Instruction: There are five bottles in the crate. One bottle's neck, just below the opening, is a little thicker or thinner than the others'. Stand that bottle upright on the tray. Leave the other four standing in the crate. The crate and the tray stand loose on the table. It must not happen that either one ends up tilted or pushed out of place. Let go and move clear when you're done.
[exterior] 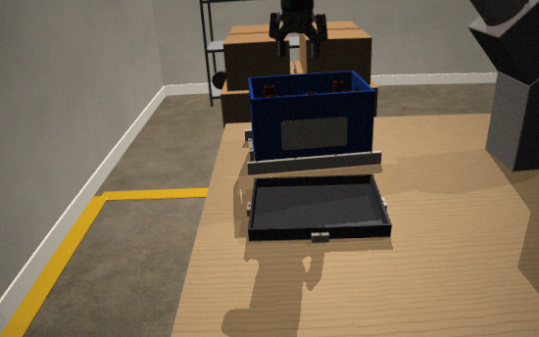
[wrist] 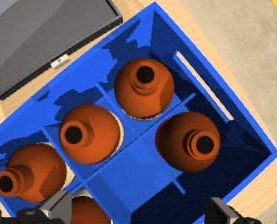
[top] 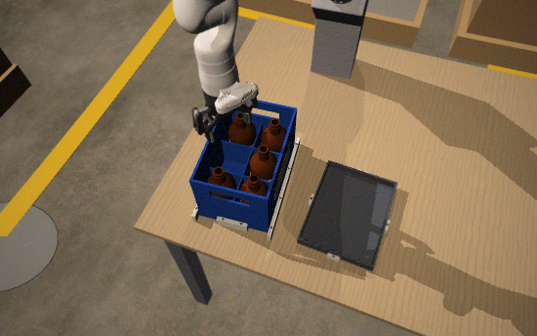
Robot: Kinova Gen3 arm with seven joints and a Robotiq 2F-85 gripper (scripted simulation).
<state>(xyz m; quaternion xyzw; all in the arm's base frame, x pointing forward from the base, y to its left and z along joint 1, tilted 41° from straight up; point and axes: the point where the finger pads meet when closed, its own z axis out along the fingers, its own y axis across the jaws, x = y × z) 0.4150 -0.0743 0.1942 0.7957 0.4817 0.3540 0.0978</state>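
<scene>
Now: the blue crate 3 cm behind my hand, 3 cm to the left of it and 15 cm below it. From my hand the other things lie so: dark grey tray: 8 cm behind, 30 cm to the left, 22 cm below.
</scene>
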